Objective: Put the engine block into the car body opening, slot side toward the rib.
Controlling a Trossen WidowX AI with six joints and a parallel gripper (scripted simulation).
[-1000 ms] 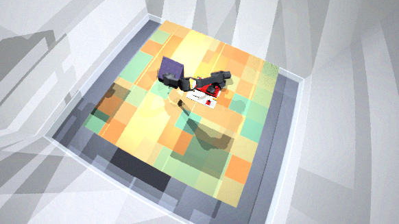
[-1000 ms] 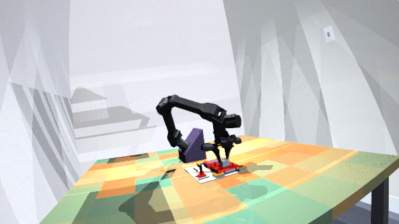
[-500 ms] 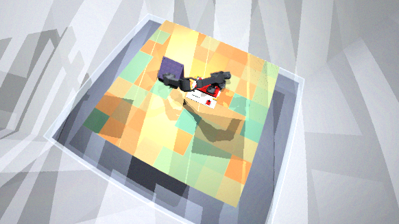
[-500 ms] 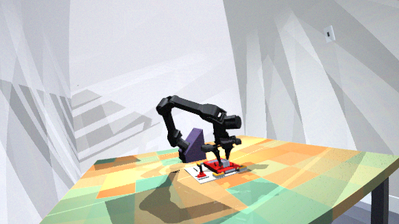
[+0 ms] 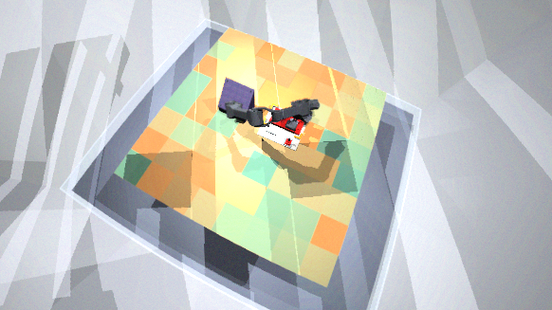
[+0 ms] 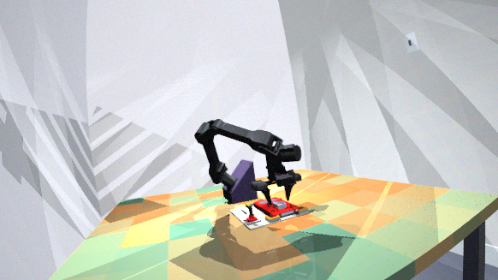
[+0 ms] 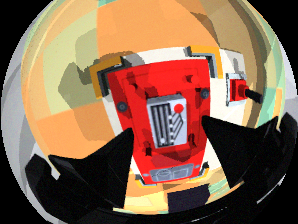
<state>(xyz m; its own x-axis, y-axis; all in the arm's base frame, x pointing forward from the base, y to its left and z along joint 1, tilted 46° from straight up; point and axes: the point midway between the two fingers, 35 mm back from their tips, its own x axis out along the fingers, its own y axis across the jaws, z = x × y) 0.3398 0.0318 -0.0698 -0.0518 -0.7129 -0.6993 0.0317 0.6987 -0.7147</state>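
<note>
Right now my gripper tip is 1 cm above the grey engine block.
</note>
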